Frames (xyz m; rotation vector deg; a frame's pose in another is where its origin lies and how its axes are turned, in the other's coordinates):
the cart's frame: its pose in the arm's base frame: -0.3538 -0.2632 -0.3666 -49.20 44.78 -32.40
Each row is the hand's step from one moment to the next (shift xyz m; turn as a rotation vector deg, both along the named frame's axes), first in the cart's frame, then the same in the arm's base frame.
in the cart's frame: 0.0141 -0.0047 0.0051 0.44 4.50 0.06
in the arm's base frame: 0.0118 -0.0103 0.0008 0.89 2.15 -3.88
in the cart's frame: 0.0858 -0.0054 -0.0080 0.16 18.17 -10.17
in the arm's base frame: 0.0441 -0.0676 -0.0306 -5.61 5.17 -19.38
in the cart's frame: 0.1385 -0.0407 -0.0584 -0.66 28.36 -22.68
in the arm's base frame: 0.0310 -0.1468 -0.0417 -14.70 5.67 -32.73
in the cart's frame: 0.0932 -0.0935 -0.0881 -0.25 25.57 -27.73
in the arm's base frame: -0.0264 -0.1564 0.0066 -18.82 1.61 -32.65
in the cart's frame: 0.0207 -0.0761 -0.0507 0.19 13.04 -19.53
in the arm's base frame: -0.0377 -0.0786 0.0345 -13.68 -1.82 -19.00
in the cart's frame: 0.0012 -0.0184 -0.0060 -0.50 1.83 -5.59
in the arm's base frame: -0.0064 -0.0135 0.0124 -4.49 -1.15 -3.65
